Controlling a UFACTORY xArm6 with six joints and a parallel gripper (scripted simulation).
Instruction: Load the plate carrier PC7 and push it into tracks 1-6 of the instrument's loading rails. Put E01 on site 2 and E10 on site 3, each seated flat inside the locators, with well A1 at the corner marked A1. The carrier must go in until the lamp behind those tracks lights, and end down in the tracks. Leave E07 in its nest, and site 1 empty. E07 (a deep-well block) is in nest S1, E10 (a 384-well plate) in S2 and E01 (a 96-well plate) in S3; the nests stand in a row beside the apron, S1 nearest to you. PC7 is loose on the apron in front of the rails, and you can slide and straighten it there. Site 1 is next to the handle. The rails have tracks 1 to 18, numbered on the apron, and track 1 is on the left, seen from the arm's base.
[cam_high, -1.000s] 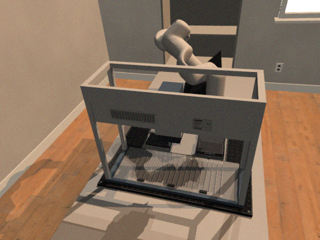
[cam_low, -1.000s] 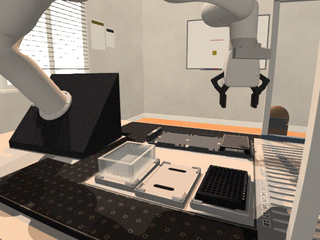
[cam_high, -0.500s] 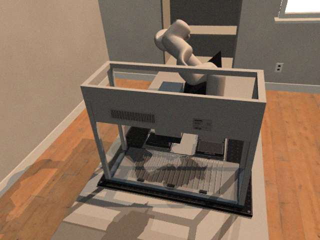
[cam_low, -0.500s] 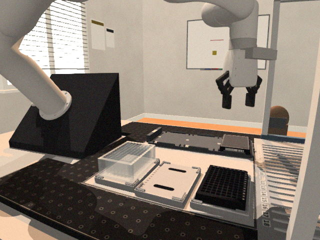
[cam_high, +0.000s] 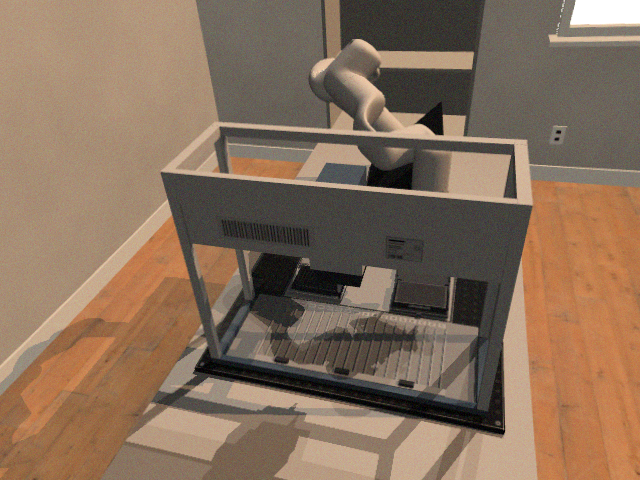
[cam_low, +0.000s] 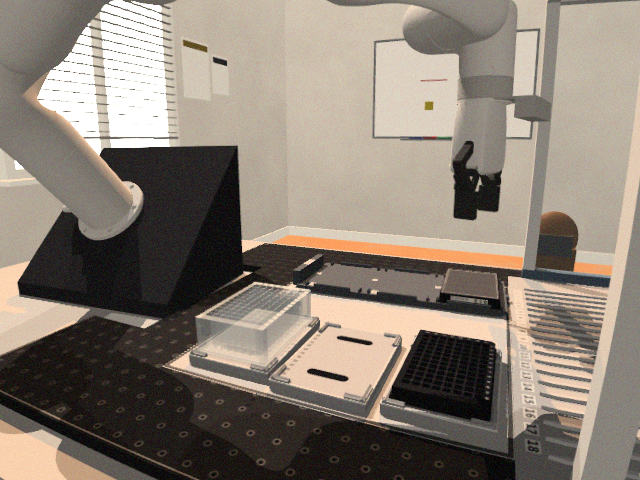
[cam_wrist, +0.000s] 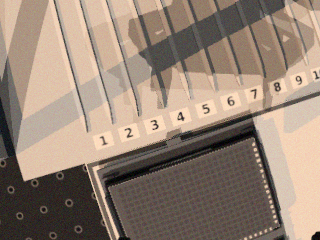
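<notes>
My gripper is now 260 mm to the left of the 96-well plate E01, 120 mm above it and 40 mm past it. Round my hand: E10: 120 mm below; instrument frame post: 130 mm to the left, 110 mm ahead, 110 mm above; carrier PC7: 120 mm below, 110 mm behind, 10 mm to the left.
</notes>
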